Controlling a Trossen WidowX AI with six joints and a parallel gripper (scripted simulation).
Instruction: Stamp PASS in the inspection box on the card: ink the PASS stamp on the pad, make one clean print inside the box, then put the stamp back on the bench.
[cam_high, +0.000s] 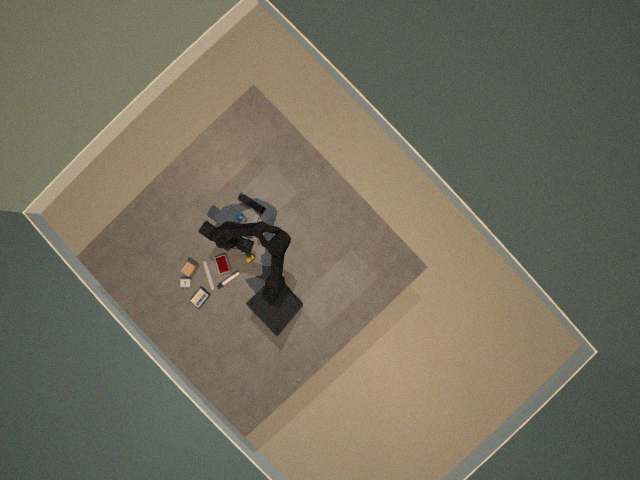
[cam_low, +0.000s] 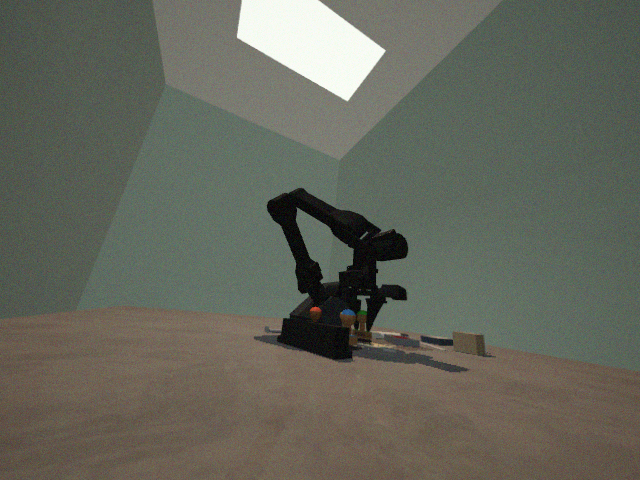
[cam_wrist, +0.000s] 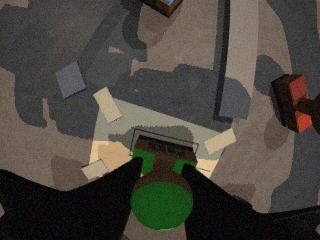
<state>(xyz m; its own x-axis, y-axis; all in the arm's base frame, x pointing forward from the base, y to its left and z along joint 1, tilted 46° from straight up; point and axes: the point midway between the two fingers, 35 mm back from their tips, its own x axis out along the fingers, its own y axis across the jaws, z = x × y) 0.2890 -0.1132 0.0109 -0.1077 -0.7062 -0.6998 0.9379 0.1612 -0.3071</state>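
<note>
Right now my gripper tip is right at the green-knobbed stamp. Round my gripper tip: red-knobbed stamp: 7 cm behind, 8 cm to the right, 1 cm below; then yellow-knobbed stamp: 10 cm behind, 3 cm to the left, 1 cm below; then cream card: 1 cm to the left, 3 cm below.
</note>
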